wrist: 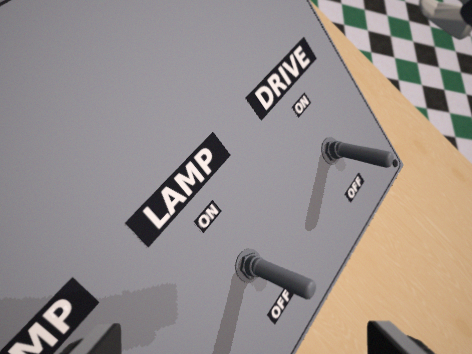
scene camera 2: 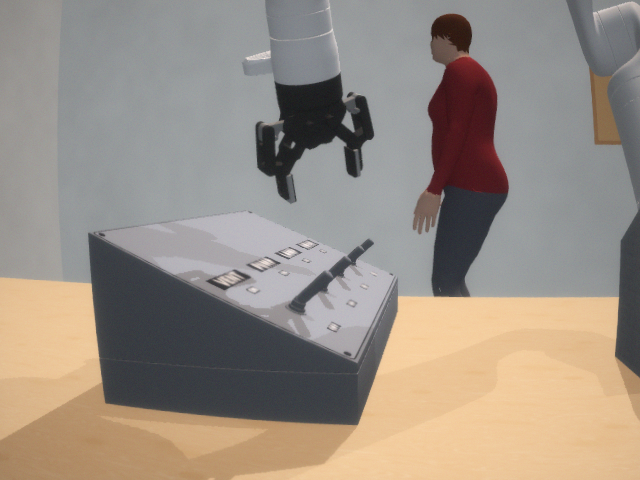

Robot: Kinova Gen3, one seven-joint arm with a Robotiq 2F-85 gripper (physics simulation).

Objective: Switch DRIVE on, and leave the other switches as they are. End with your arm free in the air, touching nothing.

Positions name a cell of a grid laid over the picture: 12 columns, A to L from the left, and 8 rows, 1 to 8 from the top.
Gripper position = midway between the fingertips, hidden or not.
In view: the gripper (scene camera 2: G4), a drive lever (wrist: J4) and a lamp switch (wrist: H7).
